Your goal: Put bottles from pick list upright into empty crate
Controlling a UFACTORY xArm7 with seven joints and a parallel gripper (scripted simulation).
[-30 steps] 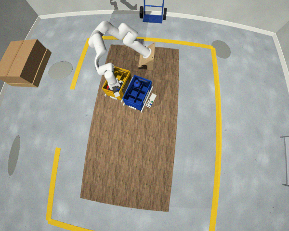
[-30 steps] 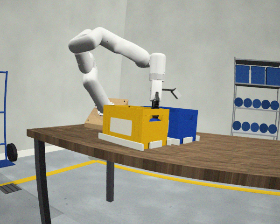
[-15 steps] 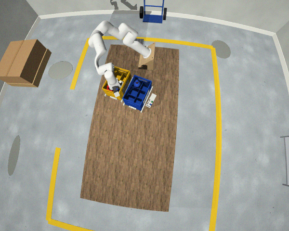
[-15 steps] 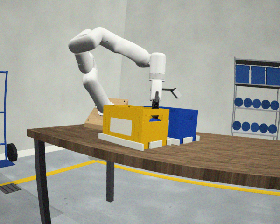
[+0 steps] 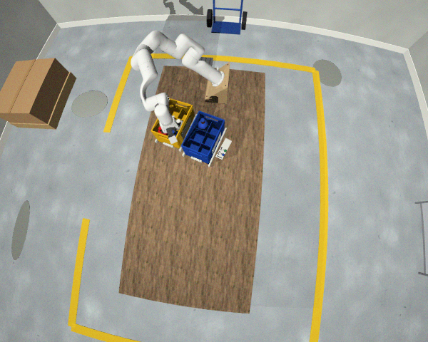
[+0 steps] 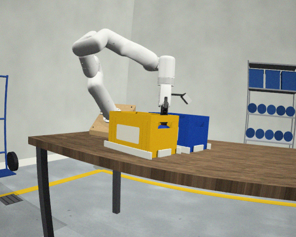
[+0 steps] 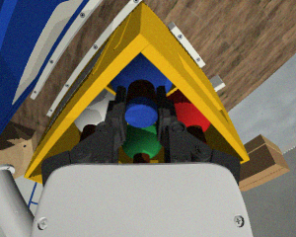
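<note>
The blue-label bottle lies 7 cm below my hand. The rest, counted from my hand: white-label bottle: 8 cm behind, 7 cm below, 3 cm to the left; then red-label bottle: 9 cm to the right, 7 cm below, 2 cm behind; then yellow crate: 10 cm behind, 7 cm below, 2 cm to the right.
</note>
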